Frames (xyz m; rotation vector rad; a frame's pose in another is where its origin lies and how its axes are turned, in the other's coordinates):
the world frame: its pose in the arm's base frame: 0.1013 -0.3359 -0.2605 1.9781 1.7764 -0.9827
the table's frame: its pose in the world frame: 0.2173 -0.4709 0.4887 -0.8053 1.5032 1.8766
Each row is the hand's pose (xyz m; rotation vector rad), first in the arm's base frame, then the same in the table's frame.
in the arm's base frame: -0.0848 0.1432 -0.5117 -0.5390 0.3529 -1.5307
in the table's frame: 0.2521 -0.6288 0.1253 1.3344 0.7229 1.4247
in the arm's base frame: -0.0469 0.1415 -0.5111 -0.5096 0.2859 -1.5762
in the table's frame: 0.2638 -0.6403 0.1595 1.3641 0.7904 1.3683
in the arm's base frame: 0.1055 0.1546 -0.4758 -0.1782 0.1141 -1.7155
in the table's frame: 0.3422 -0.7020 0.2808 1.4583 1.1844 1.3082
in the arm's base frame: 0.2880 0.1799 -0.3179 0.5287 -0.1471 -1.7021
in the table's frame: 0.5465 -0.7732 0.3906 1.6698 1.8956 1.2889
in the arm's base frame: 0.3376 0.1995 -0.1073 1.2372 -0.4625 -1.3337
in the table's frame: 0.7623 -0.7875 0.3697 -1.5974 -2.0369 -0.9286
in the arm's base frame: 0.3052 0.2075 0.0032 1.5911 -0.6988 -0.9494
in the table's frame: 0.8584 -0.7726 0.3075 -1.3913 -1.7393 -0.5559
